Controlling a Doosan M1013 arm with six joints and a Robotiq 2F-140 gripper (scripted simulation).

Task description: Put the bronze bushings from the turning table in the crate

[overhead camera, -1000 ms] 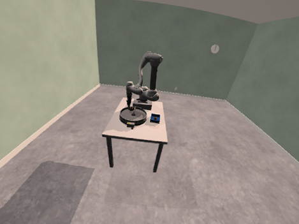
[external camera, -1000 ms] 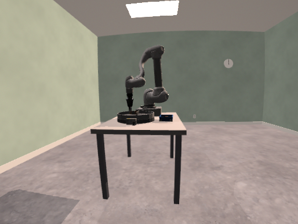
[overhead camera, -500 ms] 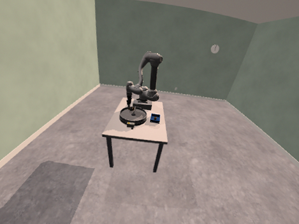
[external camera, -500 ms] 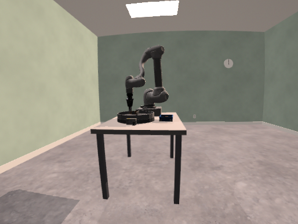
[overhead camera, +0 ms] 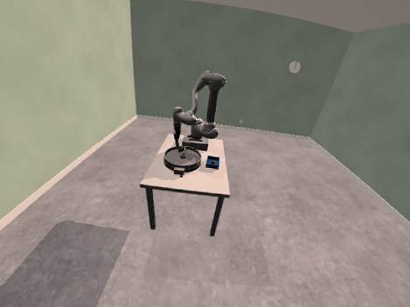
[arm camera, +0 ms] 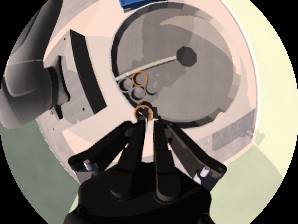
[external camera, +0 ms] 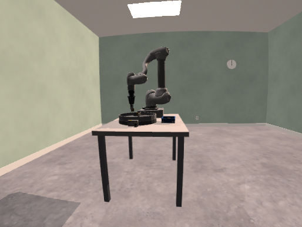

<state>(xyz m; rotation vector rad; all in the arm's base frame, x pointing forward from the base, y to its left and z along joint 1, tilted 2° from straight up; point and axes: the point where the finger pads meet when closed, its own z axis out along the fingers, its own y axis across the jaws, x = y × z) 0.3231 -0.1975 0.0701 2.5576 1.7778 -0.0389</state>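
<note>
The blue crate is 450 mm to the left of my hand, 140 mm below it and 110 mm ahead of it. The rest, counted from my hand: round turning table (140 mm ahead, 110 mm to the left, 110 mm below).
</note>
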